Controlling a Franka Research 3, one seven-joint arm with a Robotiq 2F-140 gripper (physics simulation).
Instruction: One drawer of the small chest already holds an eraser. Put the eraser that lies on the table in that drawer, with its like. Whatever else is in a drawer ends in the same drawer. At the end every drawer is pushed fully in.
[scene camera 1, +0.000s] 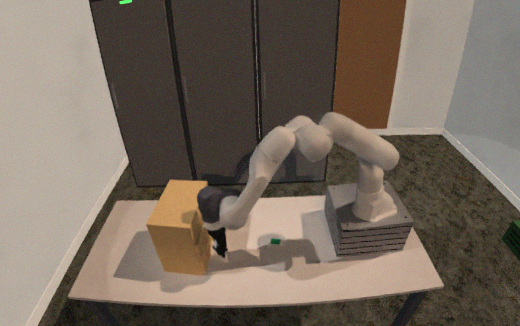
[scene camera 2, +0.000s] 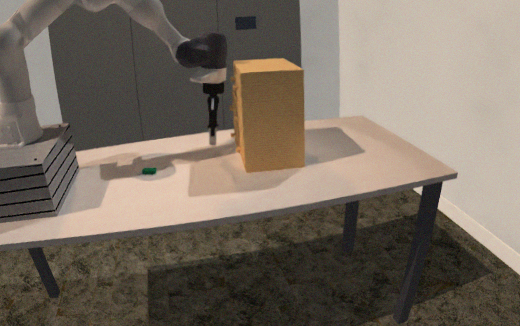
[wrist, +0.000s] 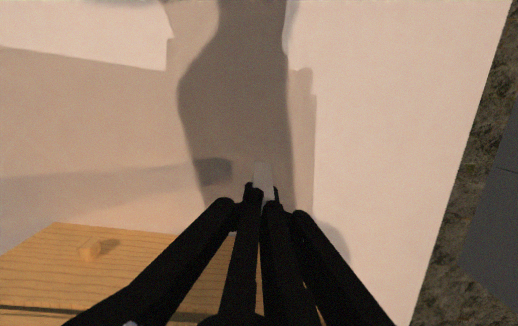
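Note:
The green eraser (scene camera 1: 275, 241) (scene camera 2: 149, 171) lies on the table between the chest and the robot's base. The small wooden chest (scene camera 1: 177, 245) (scene camera 2: 272, 120) (wrist: 45, 280) stands upright, its drawer side with knobs facing the robot's base. A knob (wrist: 90, 248) shows on its front in the wrist view. My gripper (scene camera 1: 223, 254) (scene camera 2: 213, 142) (wrist: 259, 174) is shut and empty, pointing down above the table in front of the drawer side, a little apart from it. The other eraser is hidden. I cannot tell whether every drawer is fully in.
The arm's base stands on a grey slatted block (scene camera 1: 372, 237) (scene camera 2: 25, 185) at the other end of the table (scene camera 1: 310, 292) (scene camera 2: 390, 150). The arm reaches over the table towards the chest. Dark cabinets (scene camera 1: 215, 90) stand behind the table.

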